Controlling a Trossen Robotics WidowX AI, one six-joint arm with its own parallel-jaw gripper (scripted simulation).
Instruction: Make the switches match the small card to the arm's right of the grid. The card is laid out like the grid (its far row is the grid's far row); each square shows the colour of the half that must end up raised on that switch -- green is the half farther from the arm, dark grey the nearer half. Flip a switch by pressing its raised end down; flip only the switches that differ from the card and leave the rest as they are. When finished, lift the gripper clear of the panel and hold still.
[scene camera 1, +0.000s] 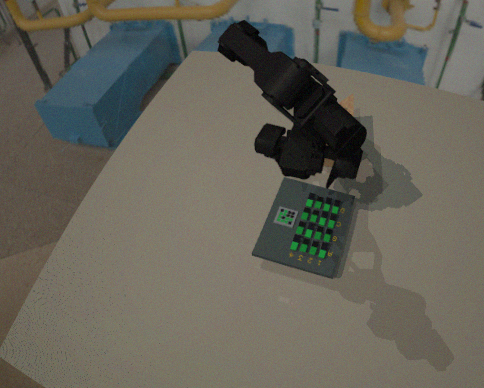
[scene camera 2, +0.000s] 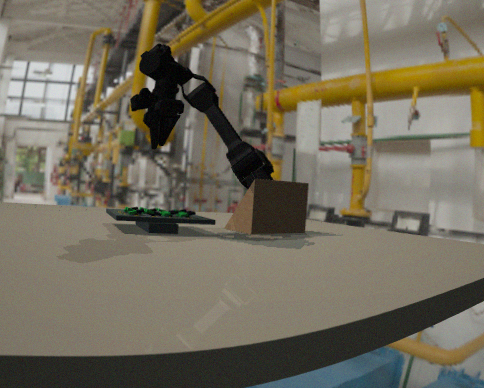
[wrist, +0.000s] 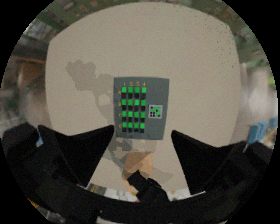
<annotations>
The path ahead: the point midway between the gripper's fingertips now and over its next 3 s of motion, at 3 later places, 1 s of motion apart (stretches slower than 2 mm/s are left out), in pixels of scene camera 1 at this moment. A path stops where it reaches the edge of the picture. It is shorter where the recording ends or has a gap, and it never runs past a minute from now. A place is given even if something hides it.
My gripper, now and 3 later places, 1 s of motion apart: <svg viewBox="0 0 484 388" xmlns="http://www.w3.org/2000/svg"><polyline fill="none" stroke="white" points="306,180 297,232 297,237 296,236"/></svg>
</annotations>
